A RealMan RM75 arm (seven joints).
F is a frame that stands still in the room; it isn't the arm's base.
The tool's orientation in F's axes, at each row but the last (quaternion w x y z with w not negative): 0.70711 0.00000 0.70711 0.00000; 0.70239 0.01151 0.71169 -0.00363; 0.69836 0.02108 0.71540 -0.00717; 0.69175 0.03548 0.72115 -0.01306; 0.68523 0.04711 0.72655 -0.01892; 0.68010 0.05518 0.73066 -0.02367; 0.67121 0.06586 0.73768 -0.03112; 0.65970 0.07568 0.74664 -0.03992
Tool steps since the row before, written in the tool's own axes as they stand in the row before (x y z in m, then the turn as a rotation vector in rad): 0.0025 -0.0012 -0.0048 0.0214 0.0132 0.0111; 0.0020 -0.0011 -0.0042 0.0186 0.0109 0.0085; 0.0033 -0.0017 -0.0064 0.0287 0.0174 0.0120; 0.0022 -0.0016 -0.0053 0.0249 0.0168 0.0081; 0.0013 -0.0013 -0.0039 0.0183 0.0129 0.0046; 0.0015 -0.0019 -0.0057 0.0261 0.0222 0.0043; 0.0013 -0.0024 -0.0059 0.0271 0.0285 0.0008; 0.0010 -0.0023 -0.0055 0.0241 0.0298 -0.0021
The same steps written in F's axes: -0.0048 -0.0012 -0.0025 0.0111 0.0132 -0.0214; -0.0042 -0.0010 -0.0020 0.0085 0.0109 -0.0186; -0.0065 -0.0014 -0.0032 0.0120 0.0175 -0.0286; -0.0055 -0.0012 -0.0020 0.0082 0.0170 -0.0247; -0.0041 -0.0009 -0.0011 0.0048 0.0132 -0.0181; -0.0060 -0.0012 -0.0012 0.0050 0.0228 -0.0254; -0.0063 -0.0015 -0.0008 0.0023 0.0296 -0.0258; -0.0059 -0.0013 -0.0004 0.0000 0.0312 -0.0224
